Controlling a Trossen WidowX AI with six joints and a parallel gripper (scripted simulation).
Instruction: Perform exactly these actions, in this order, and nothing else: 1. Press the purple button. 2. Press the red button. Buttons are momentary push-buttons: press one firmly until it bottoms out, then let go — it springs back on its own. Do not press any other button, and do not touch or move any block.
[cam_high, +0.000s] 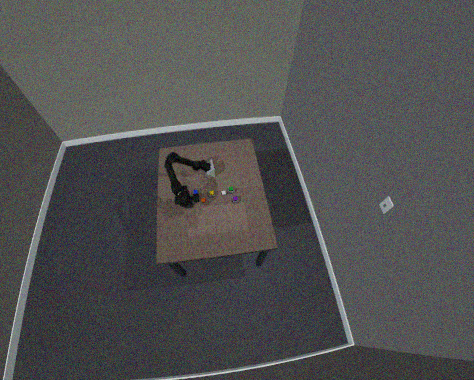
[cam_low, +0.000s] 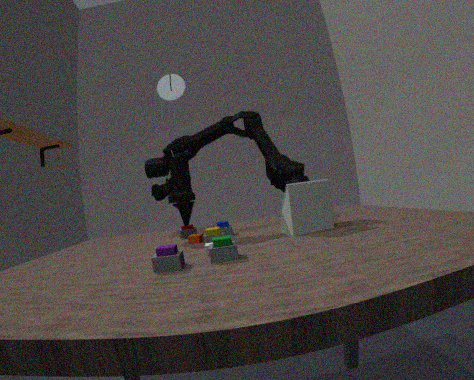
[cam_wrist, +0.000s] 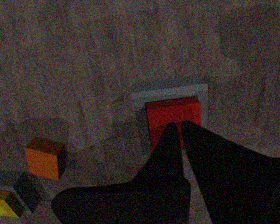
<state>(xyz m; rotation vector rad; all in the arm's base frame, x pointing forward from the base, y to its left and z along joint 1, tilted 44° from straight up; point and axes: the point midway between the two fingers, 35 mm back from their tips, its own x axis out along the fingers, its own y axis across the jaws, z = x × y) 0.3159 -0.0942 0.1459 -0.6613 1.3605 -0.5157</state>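
The red button is 1 cm below my gripper tip. Also, from my gripper tip: orange block: 12 cm to the left, 4 cm behind, 3 cm below; blue button: 11 cm behind, 6 cm to the left; yellow button: 19 cm to the left, 9 cm behind.
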